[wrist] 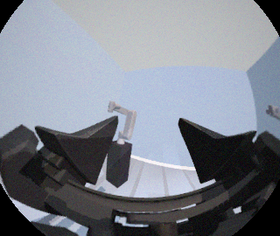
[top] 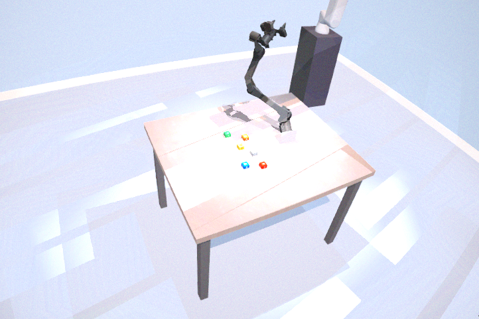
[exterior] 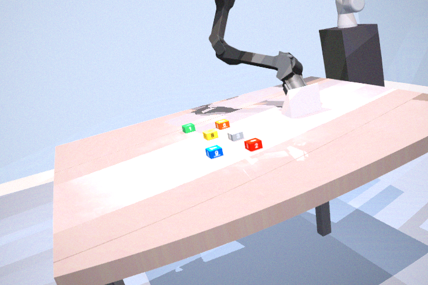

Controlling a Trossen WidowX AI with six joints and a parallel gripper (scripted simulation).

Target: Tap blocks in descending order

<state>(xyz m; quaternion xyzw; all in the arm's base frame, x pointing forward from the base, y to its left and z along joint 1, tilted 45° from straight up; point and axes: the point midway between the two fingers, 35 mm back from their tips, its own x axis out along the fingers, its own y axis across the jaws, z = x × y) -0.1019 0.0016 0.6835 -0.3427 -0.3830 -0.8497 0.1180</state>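
Right now the blue block is 450 mm ahead of my gripper tip, 660 mm to the left of it and 540 mm below it. Also, from my gripper tip: orange block (360 mm ahead, 440 mm to the left, 540 mm below); then green block (450 mm ahead, 380 mm to the left, 540 mm below); then yellow block (420 mm ahead, 510 mm to the left, 540 mm below).
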